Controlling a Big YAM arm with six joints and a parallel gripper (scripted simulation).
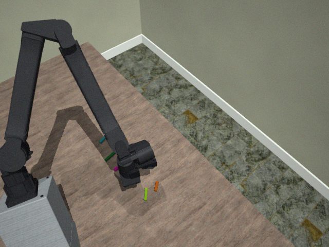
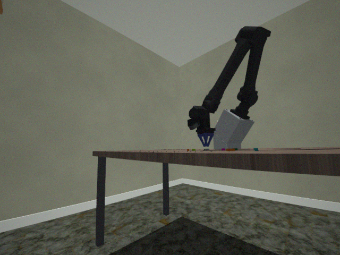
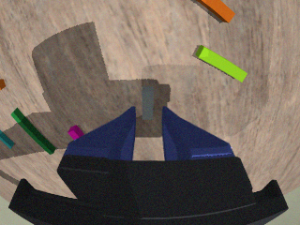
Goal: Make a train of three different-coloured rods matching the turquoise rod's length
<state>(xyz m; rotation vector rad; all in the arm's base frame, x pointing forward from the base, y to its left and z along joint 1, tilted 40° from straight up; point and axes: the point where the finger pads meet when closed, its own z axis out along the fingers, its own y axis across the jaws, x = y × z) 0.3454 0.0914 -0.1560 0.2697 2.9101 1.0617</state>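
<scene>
The grey rod lies 2 cm below my hand. From my hand the other things lie so: lime rod: 3 cm ahead, 7 cm to the right, 2 cm below; magenta rod: 3 cm behind, 9 cm to the left, 2 cm below; green rod: 2 cm behind, 16 cm to the left, 2 cm below.
</scene>
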